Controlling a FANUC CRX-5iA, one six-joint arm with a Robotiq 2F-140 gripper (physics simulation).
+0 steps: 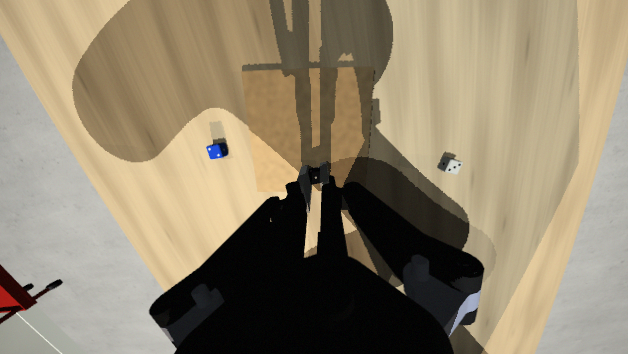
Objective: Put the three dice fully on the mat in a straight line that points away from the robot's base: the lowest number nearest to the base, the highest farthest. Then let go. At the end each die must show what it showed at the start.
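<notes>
My gripper is shut on a black die, of which a dark face with one pale pip shows between the fingertips. They appear above the near part of the brown square mat; the exact height cannot be told. A blue die with white pips lies on the table left of the mat, apart from it; its lit face seems to show two pips. A white die lies on the table to the right of the mat, apart from it; its lit face shows three dark pips.
The wooden table carries the mat and the loose dice. Shadows of the arm and gripper fall over the mat and table. Grey floor shows beyond the table edges. Part of a red object shows at the lower left, off the table.
</notes>
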